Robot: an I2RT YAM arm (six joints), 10 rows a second.
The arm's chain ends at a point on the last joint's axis. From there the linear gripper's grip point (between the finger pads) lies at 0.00 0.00 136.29 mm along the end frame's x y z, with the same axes.
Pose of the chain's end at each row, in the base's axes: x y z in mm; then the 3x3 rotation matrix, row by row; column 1 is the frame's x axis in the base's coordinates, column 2 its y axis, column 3 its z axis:
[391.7 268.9 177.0], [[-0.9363 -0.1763 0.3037], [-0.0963 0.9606 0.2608], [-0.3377 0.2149 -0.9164]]
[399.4 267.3 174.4], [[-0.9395 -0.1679 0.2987], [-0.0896 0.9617 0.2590], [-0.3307 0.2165 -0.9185]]
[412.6 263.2 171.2], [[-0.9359 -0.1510 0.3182], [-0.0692 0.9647 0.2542], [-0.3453 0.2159 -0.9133]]
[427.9 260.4 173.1], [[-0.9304 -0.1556 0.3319], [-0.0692 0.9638 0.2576], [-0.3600 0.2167 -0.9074]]
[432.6 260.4 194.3], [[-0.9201 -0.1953 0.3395], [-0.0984 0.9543 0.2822], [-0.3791 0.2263 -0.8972]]
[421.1 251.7 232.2], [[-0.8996 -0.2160 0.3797], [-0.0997 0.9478 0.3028], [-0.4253 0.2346 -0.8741]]
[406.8 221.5 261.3], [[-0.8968 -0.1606 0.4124], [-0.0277 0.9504 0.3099], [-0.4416 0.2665 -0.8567]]
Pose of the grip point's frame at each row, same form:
[433.1 304.4 52.1], [[-0.9363 -0.1763 0.3037], [-0.0963 0.9606 0.2608], [-0.3377 0.2149 -0.9164]]
[440.1 302.6 49.2], [[-0.9395 -0.1679 0.2987], [-0.0896 0.9617 0.2590], [-0.3307 0.2165 -0.9185]]
[456.0 297.8 46.7], [[-0.9359 -0.1510 0.3182], [-0.0692 0.9647 0.2542], [-0.3453 0.2159 -0.9133]]
[473.1 295.5 49.4], [[-0.9304 -0.1556 0.3319], [-0.0692 0.9638 0.2576], [-0.3600 0.2167 -0.9074]]
[478.9 298.9 72.0], [[-0.9201 -0.1953 0.3395], [-0.0984 0.9543 0.2822], [-0.3791 0.2263 -0.8972]]
[472.8 293.0 113.1], [[-0.8996 -0.2160 0.3797], [-0.0997 0.9478 0.3028], [-0.4253 0.2346 -0.8741]]
[463.0 263.7 144.5], [[-0.8968 -0.1606 0.4124], [-0.0277 0.9504 0.3099], [-0.4416 0.2665 -0.8567]]

